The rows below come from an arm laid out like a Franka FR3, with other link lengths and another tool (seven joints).
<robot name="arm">
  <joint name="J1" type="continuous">
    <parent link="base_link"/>
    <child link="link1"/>
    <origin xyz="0 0 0.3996" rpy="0 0 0"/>
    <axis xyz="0 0 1"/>
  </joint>
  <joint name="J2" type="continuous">
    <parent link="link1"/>
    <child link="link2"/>
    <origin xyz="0 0 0" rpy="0 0 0"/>
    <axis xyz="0 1 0"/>
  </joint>
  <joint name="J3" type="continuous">
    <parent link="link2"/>
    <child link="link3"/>
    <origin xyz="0 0 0.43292" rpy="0 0 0"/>
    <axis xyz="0 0 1"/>
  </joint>
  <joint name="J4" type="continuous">
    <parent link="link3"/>
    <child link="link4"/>
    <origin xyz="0.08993 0 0" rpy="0 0 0"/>
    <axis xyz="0 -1 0"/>
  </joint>
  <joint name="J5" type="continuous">
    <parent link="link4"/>
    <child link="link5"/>
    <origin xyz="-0.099 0 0.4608" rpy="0 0 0"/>
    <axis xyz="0 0 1"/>
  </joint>
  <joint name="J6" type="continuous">
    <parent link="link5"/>
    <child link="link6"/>
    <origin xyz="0 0 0" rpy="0 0 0"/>
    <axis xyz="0 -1 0"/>
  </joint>
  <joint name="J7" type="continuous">
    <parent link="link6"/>
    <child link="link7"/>
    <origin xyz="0.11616 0 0" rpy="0 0 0"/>
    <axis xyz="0 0 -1"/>
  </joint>
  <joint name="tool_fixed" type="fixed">
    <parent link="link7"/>
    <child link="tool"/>
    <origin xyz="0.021 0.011 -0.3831" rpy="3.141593 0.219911 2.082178"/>
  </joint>
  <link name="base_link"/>
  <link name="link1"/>
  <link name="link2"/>
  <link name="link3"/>
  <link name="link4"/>
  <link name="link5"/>
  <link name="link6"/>
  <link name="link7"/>
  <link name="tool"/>
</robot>
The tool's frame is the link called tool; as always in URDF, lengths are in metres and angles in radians. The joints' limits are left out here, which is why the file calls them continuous.
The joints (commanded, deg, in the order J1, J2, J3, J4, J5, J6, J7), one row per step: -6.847, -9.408, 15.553, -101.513, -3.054, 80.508, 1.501; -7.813, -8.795, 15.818, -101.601, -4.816, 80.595, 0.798; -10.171, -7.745, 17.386, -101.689, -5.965, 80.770, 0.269; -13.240, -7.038, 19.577, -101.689, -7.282, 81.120, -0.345; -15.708, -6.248, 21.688, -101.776, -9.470, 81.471, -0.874; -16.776, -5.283, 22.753, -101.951, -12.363, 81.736, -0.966; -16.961, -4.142, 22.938, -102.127, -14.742, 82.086, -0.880; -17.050, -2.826, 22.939, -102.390, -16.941, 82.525, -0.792; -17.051, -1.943, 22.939, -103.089, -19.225, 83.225, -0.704; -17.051, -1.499, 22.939, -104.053, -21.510, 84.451, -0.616; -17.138, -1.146, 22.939, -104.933, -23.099, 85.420, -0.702; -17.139, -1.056, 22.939, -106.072, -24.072, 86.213, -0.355; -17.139, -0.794, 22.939, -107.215, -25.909, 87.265, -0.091; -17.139, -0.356, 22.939, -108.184, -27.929, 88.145, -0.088
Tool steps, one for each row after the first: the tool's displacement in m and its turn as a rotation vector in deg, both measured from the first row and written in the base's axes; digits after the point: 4 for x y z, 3 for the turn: 0.0038, -0.0186, -0.0054, -1.569, 0.466, 0.070; 0.0081, -0.0337, -0.0153, -2.643, 1.396, -0.123; 0.0133, -0.0505, -0.0211, -3.901, 1.767, -0.275; 0.0184, -0.0686, -0.0272, -5.964, 2.207, 0.113; 0.0230, -0.0884, -0.0339, -8.630, 2.801, 0.553; 0.0280, -0.1046, -0.0423, -10.657, 3.466, 0.879; 0.0330, -0.1203, -0.0530, -12.423, 4.312, 1.205; 0.0366, -0.1353, -0.0628, -14.400, 4.904, 1.749; 0.0417, -0.1493, -0.0702, -16.444, 4.832, 2.475; 0.0445, -0.1596, -0.0774, -17.797, 4.974, 3.157; 0.0435, -0.1655, -0.0855, -18.763, 5.225, 3.402; 0.0454, -0.1761, -0.0930, -20.439, 5.320, 4.051; 0.0477, -0.1876, -0.1002, -22.164, 5.627, 5.014
